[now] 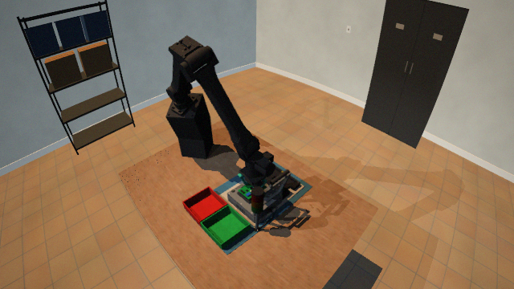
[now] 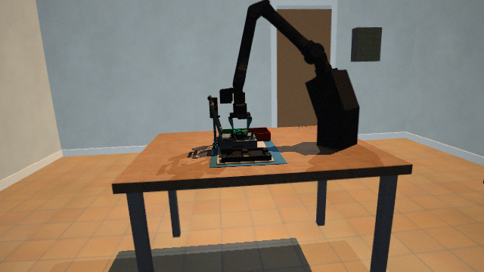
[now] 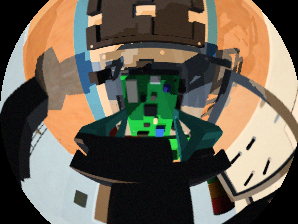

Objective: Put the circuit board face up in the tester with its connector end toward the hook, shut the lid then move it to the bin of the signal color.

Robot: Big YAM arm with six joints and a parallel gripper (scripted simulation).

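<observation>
The green circuit board lies right at my hand. Also, from my hand: green bin 10 mm behind, 200 mm to the right, 80 mm below; then tester lid 120 mm ahead, 30 mm to the right, 90 mm above; then red bin 150 mm behind, 170 mm to the right, 80 mm below.
</observation>
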